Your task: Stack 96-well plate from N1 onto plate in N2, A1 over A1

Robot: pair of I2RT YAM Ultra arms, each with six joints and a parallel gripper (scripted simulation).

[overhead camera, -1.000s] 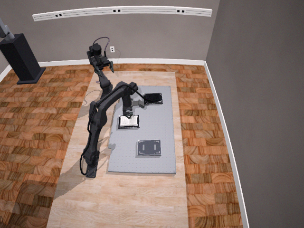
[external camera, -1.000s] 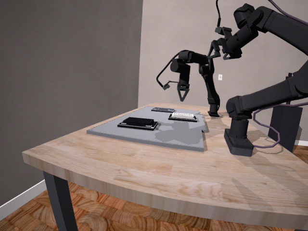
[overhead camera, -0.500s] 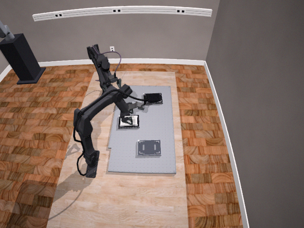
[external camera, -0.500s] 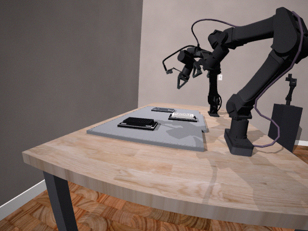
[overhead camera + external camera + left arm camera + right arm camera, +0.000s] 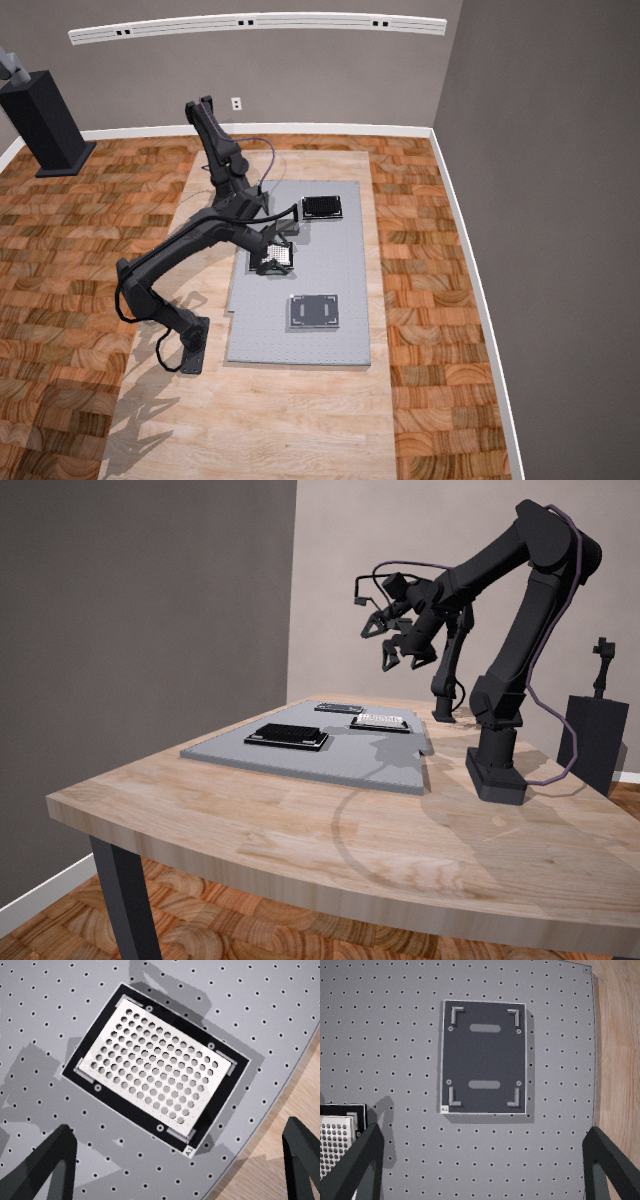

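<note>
Right now my left hand is 4 cm short of the white 96-well plate, 3 cm to the left of it and 15 cm above it. From my left hand the other things lie so: grey plate nest: 20 cm ahead, 26 cm to the right, 17 cm below; then black 96-well plate: 23 cm ahead, 21 cm to the left, 15 cm below; then black plate nest: 4 cm ahead, 3 cm to the right, 17 cm below.
</note>
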